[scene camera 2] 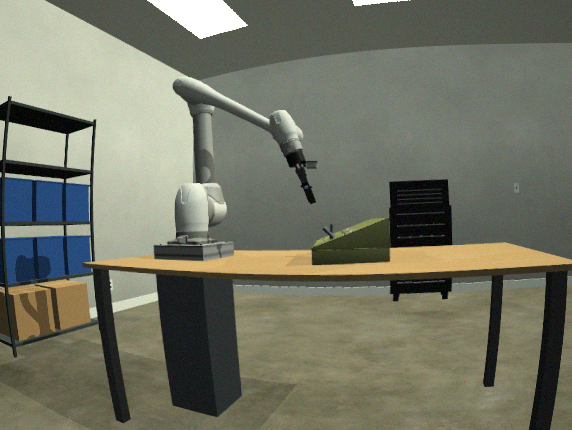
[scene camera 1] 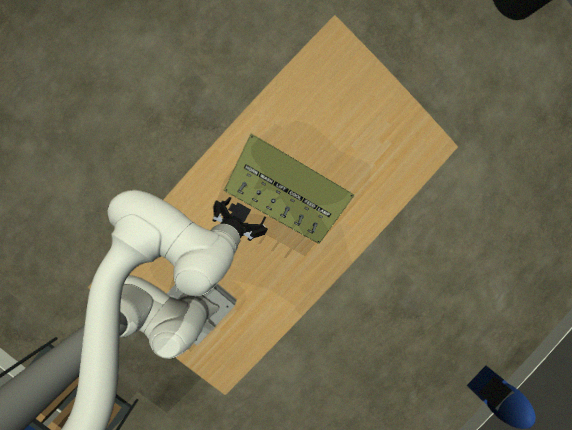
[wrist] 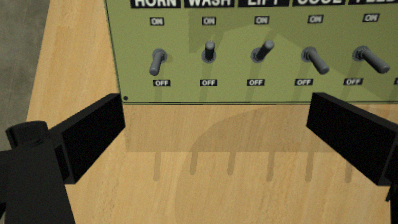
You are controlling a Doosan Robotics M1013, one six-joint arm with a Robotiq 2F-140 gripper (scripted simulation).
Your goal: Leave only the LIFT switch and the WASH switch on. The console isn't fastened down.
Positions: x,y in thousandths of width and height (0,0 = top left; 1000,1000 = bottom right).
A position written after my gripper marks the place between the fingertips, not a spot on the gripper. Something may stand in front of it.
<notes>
In view: my gripper (scene camera 1: 431,490).
My gripper shows as well in the wrist view (wrist: 541,493).
</notes>
